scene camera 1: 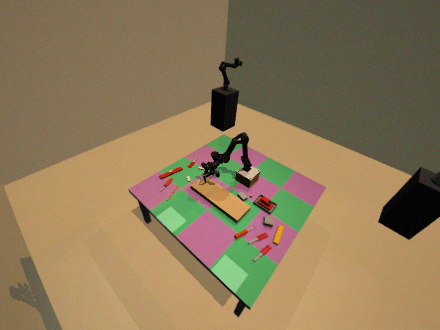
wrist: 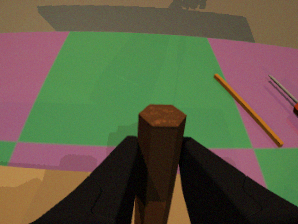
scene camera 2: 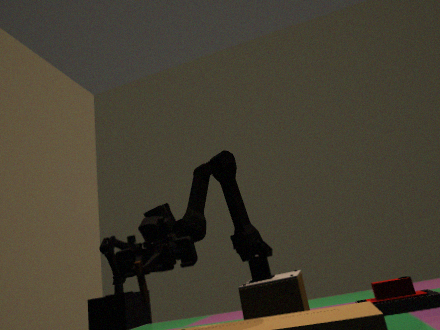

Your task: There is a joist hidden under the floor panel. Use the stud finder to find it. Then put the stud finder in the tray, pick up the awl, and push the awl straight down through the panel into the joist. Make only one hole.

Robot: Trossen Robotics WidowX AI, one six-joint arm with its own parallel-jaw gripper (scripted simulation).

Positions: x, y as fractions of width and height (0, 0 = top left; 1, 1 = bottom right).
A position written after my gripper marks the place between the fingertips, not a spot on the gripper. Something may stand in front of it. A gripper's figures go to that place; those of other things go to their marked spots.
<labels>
My gripper (scene camera 2: 0.31, 0.82) is 0.72 m from the lens. A stud finder (scene camera 2: 0.88, 0.88) is 0.85 m from the lens.
</labels>
